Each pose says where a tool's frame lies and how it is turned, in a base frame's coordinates. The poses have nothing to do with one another.
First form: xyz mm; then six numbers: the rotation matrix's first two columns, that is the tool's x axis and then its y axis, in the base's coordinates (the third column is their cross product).
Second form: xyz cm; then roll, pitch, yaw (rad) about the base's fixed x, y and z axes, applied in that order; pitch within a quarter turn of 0, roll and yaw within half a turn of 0. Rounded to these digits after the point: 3 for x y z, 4 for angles.
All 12 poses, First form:
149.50, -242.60, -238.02, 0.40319, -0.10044, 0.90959, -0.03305, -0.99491, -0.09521
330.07, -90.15, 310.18, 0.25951, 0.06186, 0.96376, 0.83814, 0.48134, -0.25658
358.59, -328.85, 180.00, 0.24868, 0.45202, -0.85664, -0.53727, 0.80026, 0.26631
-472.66, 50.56, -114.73, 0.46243, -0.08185, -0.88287, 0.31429, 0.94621, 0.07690
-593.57, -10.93, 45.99, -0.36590, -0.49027, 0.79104, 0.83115, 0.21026, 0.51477
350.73, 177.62, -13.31, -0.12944, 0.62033, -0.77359, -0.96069, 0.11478, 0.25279
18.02, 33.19, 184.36, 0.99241, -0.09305, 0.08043, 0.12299, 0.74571, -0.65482
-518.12, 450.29, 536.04, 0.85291, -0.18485, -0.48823, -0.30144, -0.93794, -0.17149
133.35, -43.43, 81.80, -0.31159, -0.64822, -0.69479, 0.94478, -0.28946, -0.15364
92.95, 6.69, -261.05, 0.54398, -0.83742, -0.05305, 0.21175, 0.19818, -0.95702
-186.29, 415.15, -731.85, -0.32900, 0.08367, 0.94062, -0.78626, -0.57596, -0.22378
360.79, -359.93, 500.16, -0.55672, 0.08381, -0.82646, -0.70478, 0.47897, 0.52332
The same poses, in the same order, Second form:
14.950, -24.260, -23.802, -2.9104, -1.1423, -0.2441
33.007, -9.015, 31.018, -1.2934, -1.3007, 0.2340
35.859, -32.885, 18.000, 0.5424, 1.0287, 1.0678
-47.266, 5.056, -11.473, 0.1645, 1.0819, -0.1752
-59.357, -1.093, 4.599, 1.0000, -0.9125, -2.2119
35.073, 17.762, -1.331, 0.4103, 0.8845, 1.7765
1.802, 3.319, 18.436, -0.7168, -0.0805, -0.0935
-51.812, 45.029, 53.604, -2.9438, 0.5101, -0.2134
13.335, -4.343, 8.180, -0.2153, 0.7681, -2.0189
9.295, 0.669, -26.105, -1.2812, 0.0531, -0.9947
-18.629, 41.515, -73.185, -0.7197, -1.2244, 2.8926
36.079, -35.993, 50.016, 1.9484, 0.9728, 2.9922

